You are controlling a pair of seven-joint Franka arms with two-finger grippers.
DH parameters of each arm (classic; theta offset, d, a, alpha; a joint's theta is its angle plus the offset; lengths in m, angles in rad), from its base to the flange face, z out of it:
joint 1: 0 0.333 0 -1.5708
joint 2: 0 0 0 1.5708
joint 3: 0 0.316 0.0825 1.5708
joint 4: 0 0 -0.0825 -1.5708
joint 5: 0 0.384 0 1.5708
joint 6: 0 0 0.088 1.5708
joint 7: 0 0.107 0 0
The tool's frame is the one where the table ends.
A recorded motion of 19 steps. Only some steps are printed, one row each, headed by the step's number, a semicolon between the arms.
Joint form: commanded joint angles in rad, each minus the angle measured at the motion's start. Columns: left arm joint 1, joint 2, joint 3, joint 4, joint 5, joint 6, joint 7; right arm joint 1, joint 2, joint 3, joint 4, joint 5, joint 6, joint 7.
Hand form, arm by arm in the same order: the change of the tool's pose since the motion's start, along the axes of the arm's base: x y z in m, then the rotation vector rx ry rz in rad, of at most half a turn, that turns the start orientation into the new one. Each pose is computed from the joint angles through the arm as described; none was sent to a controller.
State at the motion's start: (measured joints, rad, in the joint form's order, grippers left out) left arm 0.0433 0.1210 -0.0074 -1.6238 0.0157 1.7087 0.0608; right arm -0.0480 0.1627 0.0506 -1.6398 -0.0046 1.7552 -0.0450
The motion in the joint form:
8: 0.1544 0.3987 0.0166 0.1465 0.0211 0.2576 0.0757; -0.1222 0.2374 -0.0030 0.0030 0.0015 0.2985 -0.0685
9: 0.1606 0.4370 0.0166 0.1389 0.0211 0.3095 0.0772; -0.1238 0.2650 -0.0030 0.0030 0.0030 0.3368 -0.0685
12: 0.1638 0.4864 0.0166 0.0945 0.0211 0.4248 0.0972; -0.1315 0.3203 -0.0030 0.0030 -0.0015 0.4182 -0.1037
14: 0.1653 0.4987 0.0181 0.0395 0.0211 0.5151 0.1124; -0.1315 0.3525 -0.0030 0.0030 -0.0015 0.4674 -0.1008
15: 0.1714 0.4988 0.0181 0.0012 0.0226 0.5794 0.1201; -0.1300 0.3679 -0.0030 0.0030 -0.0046 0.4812 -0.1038
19: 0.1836 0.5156 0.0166 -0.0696 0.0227 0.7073 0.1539; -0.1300 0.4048 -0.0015 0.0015 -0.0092 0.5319 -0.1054
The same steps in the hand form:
8: 0.0857 0.1214 -0.1683 0.0212 -0.0008 0.0815; 0.0554 -0.0848 -0.1249 0.0091 -0.0656 -0.0600
9: 0.0899 0.1265 -0.1943 0.0216 -0.0066 0.0843; 0.0605 -0.0865 -0.1399 0.0105 -0.0766 -0.0630
12: 0.0914 0.1286 -0.2395 0.0231 -0.0276 0.0637; 0.0695 -0.0934 -0.1699 0.0061 -0.1028 -0.0343
14: 0.0862 0.1291 -0.2650 0.0262 -0.0499 0.0485; 0.0744 -0.0941 -0.1874 0.0055 -0.1198 -0.0380
15: 0.0817 0.1322 -0.2763 0.0310 -0.0750 0.0441; 0.0757 -0.0934 -0.1967 0.0040 -0.1181 -0.0319
19: 0.0713 0.1370 -0.3069 0.0364 -0.1140 0.0176; 0.0795 -0.0931 -0.2180 0.0015 -0.1303 -0.0270

